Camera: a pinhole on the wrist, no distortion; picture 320 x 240 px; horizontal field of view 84.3 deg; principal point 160.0 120.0 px. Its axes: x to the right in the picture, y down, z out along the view. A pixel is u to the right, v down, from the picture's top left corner.
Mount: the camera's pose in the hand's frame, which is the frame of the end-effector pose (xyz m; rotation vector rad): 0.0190 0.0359 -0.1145 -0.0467 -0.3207 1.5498
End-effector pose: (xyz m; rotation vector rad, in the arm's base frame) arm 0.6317 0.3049 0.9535 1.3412 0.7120 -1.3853
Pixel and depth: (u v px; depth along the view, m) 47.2 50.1 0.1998
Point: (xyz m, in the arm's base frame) 0.4981 0.2609 0.8899
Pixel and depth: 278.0 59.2 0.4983
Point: 0.7402 -0.2147 1.0466
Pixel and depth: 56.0 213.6 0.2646
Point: 0.4296 0.3245 1.1003
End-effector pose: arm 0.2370 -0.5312 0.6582 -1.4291 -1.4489 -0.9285
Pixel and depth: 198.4 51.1 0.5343
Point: 0.2562 -0.0589 0.5873
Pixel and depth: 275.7 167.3 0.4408
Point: 0.4489 -0.2754 0.3406
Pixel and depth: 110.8 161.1 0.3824
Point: 0.0821 -0.3930 0.4496
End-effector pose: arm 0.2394 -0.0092 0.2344 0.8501 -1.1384 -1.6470
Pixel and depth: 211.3 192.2 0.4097
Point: 0.1123 0.2832 0.4111
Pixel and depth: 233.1 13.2 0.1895
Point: 0.1390 -0.0686 0.3398
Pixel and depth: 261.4 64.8 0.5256
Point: -0.1346 0.0511 0.6156
